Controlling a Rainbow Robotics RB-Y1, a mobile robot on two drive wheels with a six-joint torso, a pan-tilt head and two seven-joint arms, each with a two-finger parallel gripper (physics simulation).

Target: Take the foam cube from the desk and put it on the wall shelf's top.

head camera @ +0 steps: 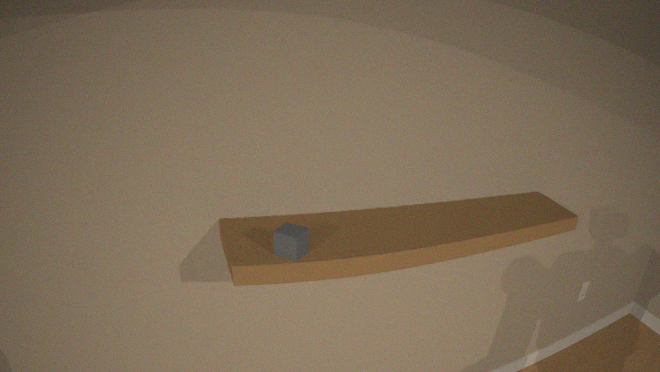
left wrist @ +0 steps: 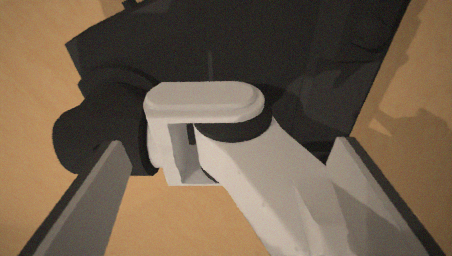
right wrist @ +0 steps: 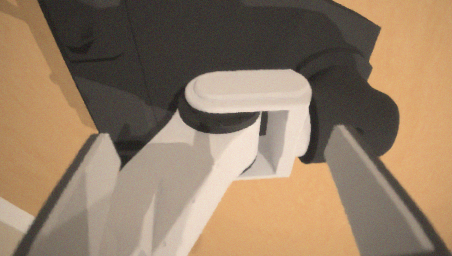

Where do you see a brown wall shelf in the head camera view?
At 350,243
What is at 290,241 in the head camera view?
A grey foam cube.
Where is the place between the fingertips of my right gripper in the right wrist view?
At 223,143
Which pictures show my left gripper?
The left wrist view only.
